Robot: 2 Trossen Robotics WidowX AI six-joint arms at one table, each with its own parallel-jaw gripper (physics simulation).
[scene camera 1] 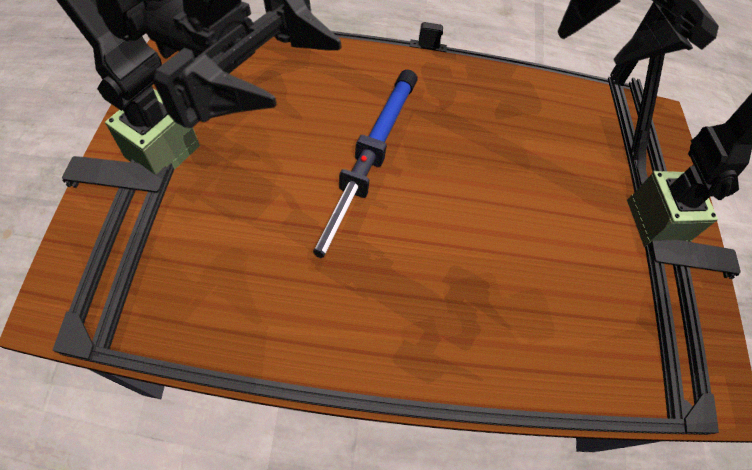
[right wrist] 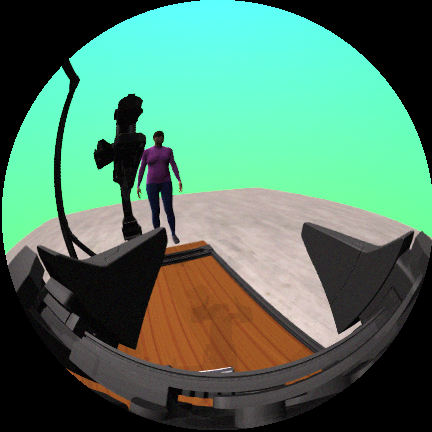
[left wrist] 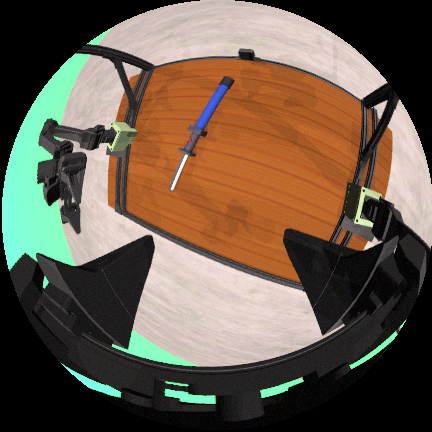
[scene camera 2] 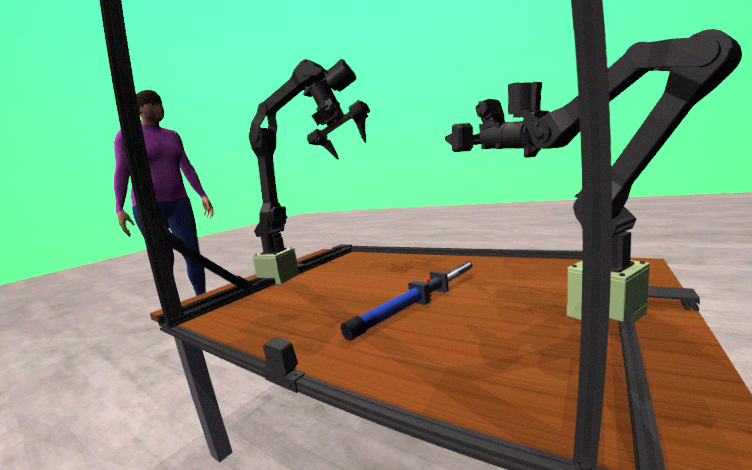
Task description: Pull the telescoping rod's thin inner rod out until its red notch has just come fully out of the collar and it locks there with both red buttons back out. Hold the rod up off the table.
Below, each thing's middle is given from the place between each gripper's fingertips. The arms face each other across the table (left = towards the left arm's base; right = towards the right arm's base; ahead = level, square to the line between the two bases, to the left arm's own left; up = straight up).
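The thin silver inner rod (scene camera 1: 327, 236) is 35 cm below my left hand, 22 cm to the right of it and 9 cm behind it. As for the telescoping rod (scene camera 1: 373, 147), my left hand is 35 cm above it, 10 cm past it and 21 cm to the left of it.
The telescoping rod is 340 mm below my right hand, 200 mm behind it and 60 mm to the left of it. And with the thin silver inner rod, my right hand is 340 mm above it, 50 mm to the right of it and 190 mm past it.
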